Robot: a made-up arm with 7 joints. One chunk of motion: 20 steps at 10 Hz.
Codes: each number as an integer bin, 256 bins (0 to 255) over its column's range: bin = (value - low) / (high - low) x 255, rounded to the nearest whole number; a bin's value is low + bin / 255 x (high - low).
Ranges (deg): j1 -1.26..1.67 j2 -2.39..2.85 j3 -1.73..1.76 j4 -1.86..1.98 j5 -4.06..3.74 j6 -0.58..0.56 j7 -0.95..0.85
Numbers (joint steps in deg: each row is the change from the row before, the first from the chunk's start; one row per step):
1: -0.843 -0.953 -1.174 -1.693 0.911 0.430 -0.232
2: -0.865 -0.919 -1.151 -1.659 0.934 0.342 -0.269
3: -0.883 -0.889 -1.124 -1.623 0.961 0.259 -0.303
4: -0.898 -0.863 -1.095 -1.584 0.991 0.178 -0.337
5: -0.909 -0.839 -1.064 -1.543 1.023 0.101 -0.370
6: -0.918 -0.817 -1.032 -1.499 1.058 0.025 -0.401
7: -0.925 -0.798 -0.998 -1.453 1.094 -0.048 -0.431
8: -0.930 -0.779 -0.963 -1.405 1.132 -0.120 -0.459
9: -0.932 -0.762 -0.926 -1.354 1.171 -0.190 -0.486
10: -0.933 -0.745 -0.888 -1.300 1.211 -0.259 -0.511
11: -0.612 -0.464 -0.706 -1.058 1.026 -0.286 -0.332
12: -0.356 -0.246 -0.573 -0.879 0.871 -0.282 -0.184
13: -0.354 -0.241 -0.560 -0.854 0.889 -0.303 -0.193
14: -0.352 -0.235 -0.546 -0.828 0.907 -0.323 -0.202
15: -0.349 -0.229 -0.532 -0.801 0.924 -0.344 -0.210
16: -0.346 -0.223 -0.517 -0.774 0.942 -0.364 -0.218
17: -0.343 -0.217 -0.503 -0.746 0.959 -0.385 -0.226
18: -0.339 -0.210 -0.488 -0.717 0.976 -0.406 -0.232
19: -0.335 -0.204 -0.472 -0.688 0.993 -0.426 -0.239
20: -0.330 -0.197 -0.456 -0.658 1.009 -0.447 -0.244
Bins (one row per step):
1: 36 70 41 11 163 226 102
2: 34 72 42 13 163 206 96
3: 33 73 44 16 164 188 92
4: 32 74 46 18 165 170 87
5: 31 75 49 21 166 152 82
6: 30 77 51 24 167 135 78
7: 29 77 53 27 168 119 74
8: 29 78 56 30 170 103 70
9: 29 79 59 34 171 87 66
10: 28 80 62 37 172 72 62
11: 56 94 75 53 166 66 88
12: 79 104 85 65 161 67 109
13: 79 105 85 67 162 62 107
14: 79 105 87 69 162 57 106
15: 79 105 88 70 163 53 105
16: 80 105 89 72 164 48 104
17: 80 106 90 74 164 44 103
18: 80 106 91 76 165 39 102
19: 81 106 92 78 165 34 101
20: 81 107 93 80 166 30 100

